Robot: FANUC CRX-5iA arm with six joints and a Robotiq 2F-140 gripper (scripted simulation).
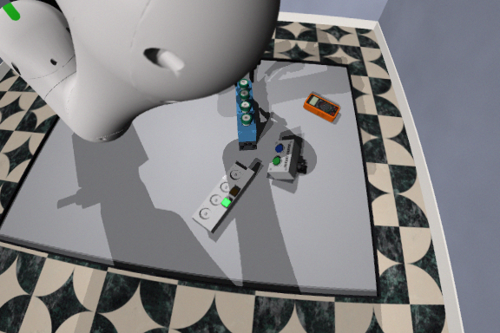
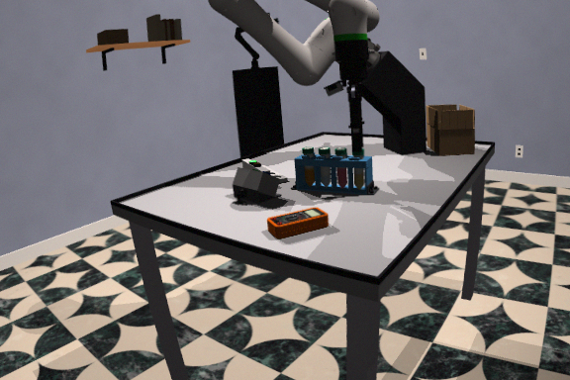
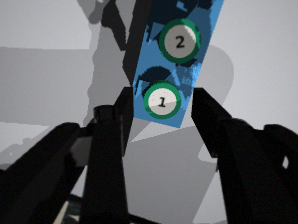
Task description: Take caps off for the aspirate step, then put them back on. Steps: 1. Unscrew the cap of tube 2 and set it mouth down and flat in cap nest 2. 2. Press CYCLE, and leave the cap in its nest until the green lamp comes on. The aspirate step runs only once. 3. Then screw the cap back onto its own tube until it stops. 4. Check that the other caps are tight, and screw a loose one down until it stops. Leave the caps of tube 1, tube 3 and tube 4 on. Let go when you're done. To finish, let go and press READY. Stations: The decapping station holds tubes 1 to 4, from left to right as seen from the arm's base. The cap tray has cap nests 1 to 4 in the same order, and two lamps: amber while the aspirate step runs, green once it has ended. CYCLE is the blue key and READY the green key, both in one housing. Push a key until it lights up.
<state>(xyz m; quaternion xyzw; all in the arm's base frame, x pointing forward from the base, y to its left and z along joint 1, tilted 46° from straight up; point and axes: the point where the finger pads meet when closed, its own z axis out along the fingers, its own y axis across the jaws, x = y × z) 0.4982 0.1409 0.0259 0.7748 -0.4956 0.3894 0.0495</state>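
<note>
My gripper is now 5 cm to the left of the cap and 4 cm above it. From my hand the other things lie so: green ready key: 29 cm to the right, 9 cm below, 9 cm ahead; blue cycle key: 24 cm to the right, 10 cm ahead, 9 cm below; key housing: 27 cm to the right, 11 cm ahead, 10 cm below.
</note>
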